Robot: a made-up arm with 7 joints.
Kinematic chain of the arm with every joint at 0, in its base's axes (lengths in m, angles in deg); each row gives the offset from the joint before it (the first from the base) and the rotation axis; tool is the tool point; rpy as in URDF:
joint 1: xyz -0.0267 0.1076 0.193 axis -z
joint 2: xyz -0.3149 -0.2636 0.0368 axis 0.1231 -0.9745 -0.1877
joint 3: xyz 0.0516 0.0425 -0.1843 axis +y
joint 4: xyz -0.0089 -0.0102 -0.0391 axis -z
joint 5: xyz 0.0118 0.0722 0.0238 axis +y
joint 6: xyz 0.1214 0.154 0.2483 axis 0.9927 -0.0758 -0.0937
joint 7: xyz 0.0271 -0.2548 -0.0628 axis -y
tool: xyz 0.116 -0.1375 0.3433 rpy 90 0 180
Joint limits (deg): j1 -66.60..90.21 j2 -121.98..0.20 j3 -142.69..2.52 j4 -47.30..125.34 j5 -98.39..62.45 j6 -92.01..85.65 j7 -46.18..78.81
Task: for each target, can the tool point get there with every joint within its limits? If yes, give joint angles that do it. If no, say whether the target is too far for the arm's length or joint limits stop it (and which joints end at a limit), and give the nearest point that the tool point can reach.
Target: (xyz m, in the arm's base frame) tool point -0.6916 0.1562 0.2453
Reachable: yes | joints 57.75 -92.88 -28.11 -24.26 -44.79 41.97 48.81
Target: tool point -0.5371 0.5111 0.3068
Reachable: yes | joints 60.99 -47.89 -12.58 50.66 -27.86 32.32 63.32
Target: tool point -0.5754 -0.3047 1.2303
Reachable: no: joint limits stop it (at a limit: joint 2, joint 5, joint 6) | nearest point -0.5669 -0.2983 1.1305 | short by 0.100 m
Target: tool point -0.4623 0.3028 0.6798
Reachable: yes | joints 76.82 -43.25 -9.14 -9.09 -70.26 -11.11 -35.17
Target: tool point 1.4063 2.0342 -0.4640
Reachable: no: too far | nearest point 0.3270 1.1186 -0.1021 | short by 1.461 m
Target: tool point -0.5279 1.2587 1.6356
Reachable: no: too far | nearest point -0.4427 0.9743 1.0442 | short by 0.662 m
